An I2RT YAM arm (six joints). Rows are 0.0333 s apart.
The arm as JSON. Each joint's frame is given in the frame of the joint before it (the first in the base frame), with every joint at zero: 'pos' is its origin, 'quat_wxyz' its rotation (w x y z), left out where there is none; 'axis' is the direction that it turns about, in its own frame. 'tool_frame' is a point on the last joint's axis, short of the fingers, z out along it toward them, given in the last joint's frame.
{
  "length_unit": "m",
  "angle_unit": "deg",
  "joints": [
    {
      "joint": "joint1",
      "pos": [
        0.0,
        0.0,
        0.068
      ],
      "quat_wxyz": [
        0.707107,
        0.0,
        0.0,
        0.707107
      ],
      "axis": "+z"
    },
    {
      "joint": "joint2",
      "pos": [
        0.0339,
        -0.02,
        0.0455
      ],
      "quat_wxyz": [
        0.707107,
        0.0,
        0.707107,
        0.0
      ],
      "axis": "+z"
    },
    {
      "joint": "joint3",
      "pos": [
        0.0,
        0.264,
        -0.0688
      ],
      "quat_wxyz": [
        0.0,
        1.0,
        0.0,
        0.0
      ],
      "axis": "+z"
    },
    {
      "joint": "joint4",
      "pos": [
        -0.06,
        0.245,
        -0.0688
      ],
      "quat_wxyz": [
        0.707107,
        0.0,
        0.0,
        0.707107
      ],
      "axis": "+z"
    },
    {
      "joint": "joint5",
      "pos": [
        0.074,
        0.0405,
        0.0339
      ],
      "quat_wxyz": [
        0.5,
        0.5,
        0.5,
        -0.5
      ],
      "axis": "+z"
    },
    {
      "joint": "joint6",
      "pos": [
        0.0,
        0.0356,
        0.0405
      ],
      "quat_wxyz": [
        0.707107,
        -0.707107,
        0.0,
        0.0
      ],
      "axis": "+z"
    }
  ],
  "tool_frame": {
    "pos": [
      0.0,
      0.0,
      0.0
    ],
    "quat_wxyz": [
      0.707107,
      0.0,
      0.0,
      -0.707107
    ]
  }
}
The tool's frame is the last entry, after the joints.
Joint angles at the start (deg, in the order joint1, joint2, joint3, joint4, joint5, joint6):
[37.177 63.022 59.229 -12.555 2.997 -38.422]
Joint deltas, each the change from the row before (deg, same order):
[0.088 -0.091 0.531 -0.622 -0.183 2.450]
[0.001 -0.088 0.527 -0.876 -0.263 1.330]
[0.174 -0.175 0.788 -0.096 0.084 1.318]
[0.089 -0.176 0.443 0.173 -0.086 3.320]
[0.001 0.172 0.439 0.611 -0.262 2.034]
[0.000 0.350 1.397 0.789 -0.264 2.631]
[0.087 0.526 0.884 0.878 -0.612 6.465]
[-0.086 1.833 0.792 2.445 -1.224 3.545]
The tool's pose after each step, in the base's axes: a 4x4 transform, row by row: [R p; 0 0 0 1], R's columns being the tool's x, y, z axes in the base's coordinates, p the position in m. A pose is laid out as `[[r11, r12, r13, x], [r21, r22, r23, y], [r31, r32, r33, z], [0, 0, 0, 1]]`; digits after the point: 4 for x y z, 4 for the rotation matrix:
[[0.1519, -0.5907, 0.7925, 0.2024], [-0.6216, 0.5663, 0.5413, 0.1518], [-0.7685, -0.5748, -0.2811, 0.3641], [0, 0, 0, 1]]
[[0.1374, -0.5991, 0.7888, 0.2015], [-0.6090, 0.5770, 0.5443, 0.1513], [-0.7812, -0.5552, -0.2856, 0.3661], [0, 0, 0, 1]]
[[0.1343, -0.5964, 0.7914, 0.2001], [-0.5883, 0.5946, 0.5480, 0.1512], [-0.7974, -0.5392, -0.2710, 0.3715], [0, 0, 0, 1]]
[[0.1101, -0.5998, 0.7925, 0.1992], [-0.5454, 0.6302, 0.5527, 0.1510], [-0.8309, -0.4931, -0.2577, 0.3752], [0, 0, 0, 1]]
[[0.1008, -0.6009, 0.7929, 0.1997], [-0.5135, 0.6512, 0.5588, 0.1516], [-0.8521, -0.4635, -0.2429, 0.3783], [0, 0, 0, 1]]
[[0.0969, -0.5974, 0.7960, 0.2006], [-0.4649, 0.6800, 0.5670, 0.1525], [-0.8801, -0.4250, -0.2118, 0.3870], [0, 0, 0, 1]]
[[0.0482, -0.6082, 0.7923, 0.2019], [-0.3711, 0.7256, 0.5795, 0.1545], [-0.9273, -0.3220, -0.1908, 0.3919], [0, 0, 0, 1]]
[[0.0329, -0.6200, 0.7839, 0.2090], [-0.3081, 0.7399, 0.5981, 0.1604], [-0.9508, -0.2612, -0.1667, 0.3937], [0, 0, 0, 1]]

